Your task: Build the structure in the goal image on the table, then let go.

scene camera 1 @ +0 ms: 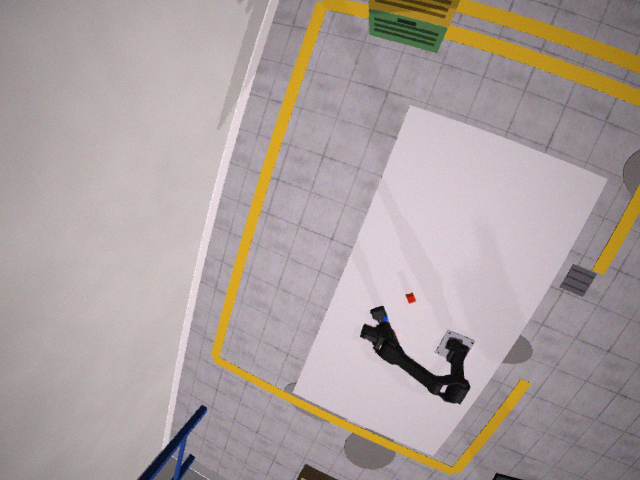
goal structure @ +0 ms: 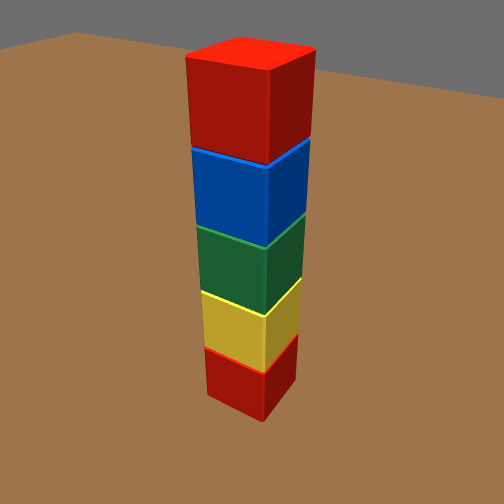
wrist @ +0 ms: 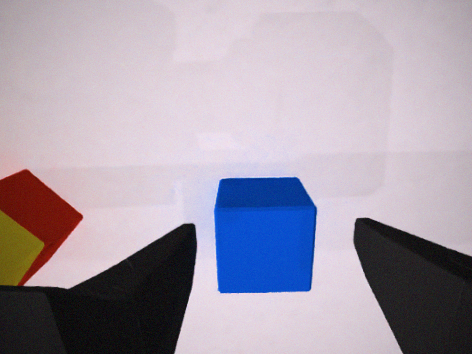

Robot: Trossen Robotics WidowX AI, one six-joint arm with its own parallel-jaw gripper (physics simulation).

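Places are measured from the arm's base along level axes (x up, y back, z right), in metres.
Where they show: gripper, fingertip midpoint: (scene camera 1: pixel 382 317) (wrist: pixel 275 232); arm's base, origin of the base link: (scene camera 1: pixel 454 344).
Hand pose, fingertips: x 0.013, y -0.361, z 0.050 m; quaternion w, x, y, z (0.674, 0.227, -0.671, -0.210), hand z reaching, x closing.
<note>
Things, the pixels of their top centre, and the offset from my fingertips. "pt": a spot on its surface instead. Level surfaces: height alone.
- blue cube, middle of its top: (wrist: pixel 265 253) (scene camera 1: pixel 383 319) dx +0.010, dy +0.004, dz -0.002 m
- yellow block, surface spot: (wrist: pixel 17 250) pt dx +0.020, dy +0.044, dz -0.071 m
- red block, surface spot: (wrist: pixel 42 207) pt dx -0.009, dy +0.047, dz -0.080 m
- red cube, middle of its top: (scene camera 1: pixel 411 299) dx +0.010, dy +0.099, dz +0.128 m
- white table, its level: dx -0.023 m
A blue cube (scene camera 1: pixel 385 319) (wrist: pixel 265 245) is partly hidden by the arm in the scene view. In the wrist view it shows between my fingertips, with a gap on each side. My gripper (scene camera 1: pixel 383 320) (wrist: pixel 275 232) is open and holds nothing. At the left edge of the wrist view, a yellow block (wrist: pixel 17 250) shows in front of or on a red block (wrist: pixel 42 207); both are cut off by the frame. A red cube (scene camera 1: pixel 410 298) lies apart on the table in the scene view. Whether it is the red block of the wrist view I cannot tell.
The white table (scene camera 1: pixel 496 196) carries the arm's base plate (scene camera 1: pixel 442 347), to the right of the gripper. The black arm (scene camera 1: pixel 413 367) bends low over the table's near part. A faint reddish patch shows beside the arm near the gripper. Green and yellow crates (scene camera 1: pixel 405 31) stand on the floor beyond the table.
</note>
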